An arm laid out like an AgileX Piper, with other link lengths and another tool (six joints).
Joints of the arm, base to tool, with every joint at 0 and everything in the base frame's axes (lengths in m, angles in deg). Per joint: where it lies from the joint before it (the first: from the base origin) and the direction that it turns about. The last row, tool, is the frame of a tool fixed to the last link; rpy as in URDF.
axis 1: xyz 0 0 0.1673 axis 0 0 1
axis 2: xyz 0 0 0 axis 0 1 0
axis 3: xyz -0.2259 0 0.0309 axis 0 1 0
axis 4: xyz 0.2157 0 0.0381 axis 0.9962 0 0.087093
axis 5: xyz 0 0 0 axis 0 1 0
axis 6: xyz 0.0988 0 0.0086 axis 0.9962 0 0.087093
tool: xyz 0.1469 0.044 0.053 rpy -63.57 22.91 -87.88
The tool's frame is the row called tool.
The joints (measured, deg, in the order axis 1, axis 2, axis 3, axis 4, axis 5, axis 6), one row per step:
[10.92 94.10 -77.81 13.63 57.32 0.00]
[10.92 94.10 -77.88 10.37 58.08 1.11]
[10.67 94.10 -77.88 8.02 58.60 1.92]
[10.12 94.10 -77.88 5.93 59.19 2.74]
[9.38 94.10 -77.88 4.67 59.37 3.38]
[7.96 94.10 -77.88 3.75 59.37 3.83]
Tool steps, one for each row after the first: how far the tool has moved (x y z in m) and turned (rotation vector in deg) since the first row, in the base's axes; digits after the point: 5 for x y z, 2 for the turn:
[-0.00074 -0.01078 -0.00567 -2.88 0.33 -0.22]
[-0.00063 -0.02049 -0.00961 -4.96 0.57 -0.69]
[-0.00018 -0.03155 -0.01308 -6.81 0.94 -1.52]
[0.00169 -0.04099 -0.01464 -7.84 1.05 -2.60]
[0.00514 -0.05364 -0.01543 -8.58 1.06 -4.28]

